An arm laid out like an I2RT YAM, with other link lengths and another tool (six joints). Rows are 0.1 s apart.
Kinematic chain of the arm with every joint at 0, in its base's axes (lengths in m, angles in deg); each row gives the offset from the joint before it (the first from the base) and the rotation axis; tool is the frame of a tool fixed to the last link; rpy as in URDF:
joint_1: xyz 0 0 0.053 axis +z
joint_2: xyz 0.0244 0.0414 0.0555 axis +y
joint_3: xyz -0.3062 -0.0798 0 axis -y
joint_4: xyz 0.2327 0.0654 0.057 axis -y
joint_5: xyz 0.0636 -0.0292 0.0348 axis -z
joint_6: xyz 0.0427 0 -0.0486 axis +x
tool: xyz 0.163 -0.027 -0.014 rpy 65.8 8.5 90
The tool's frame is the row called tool.
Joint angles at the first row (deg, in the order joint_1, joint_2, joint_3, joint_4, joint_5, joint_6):
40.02, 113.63, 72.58, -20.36, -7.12, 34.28
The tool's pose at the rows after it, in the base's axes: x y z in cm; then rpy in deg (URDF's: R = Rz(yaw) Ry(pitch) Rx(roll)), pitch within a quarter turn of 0, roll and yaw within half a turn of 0:
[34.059, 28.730, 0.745, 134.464, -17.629, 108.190]
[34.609, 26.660, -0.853, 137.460, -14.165, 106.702]
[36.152, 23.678, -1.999, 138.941, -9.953, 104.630]
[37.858, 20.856, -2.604, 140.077, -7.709, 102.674]
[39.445, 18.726, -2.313, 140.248, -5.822, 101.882]
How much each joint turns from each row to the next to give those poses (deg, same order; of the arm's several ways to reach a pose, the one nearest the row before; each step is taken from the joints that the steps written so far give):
-1.37, 1.47, -1.01, 0.23, -0.76, -0.13
-1.69, 2.57, 1.36, -2.92, 1.62, -1.87
-2.90, 2.19, 1.38, -2.19, 2.85, -2.29
-3.72, 1.78, 1.81, -1.92, 1.07, -2.40
-2.82, 0.86, 2.40, -2.33, 1.09, -2.47

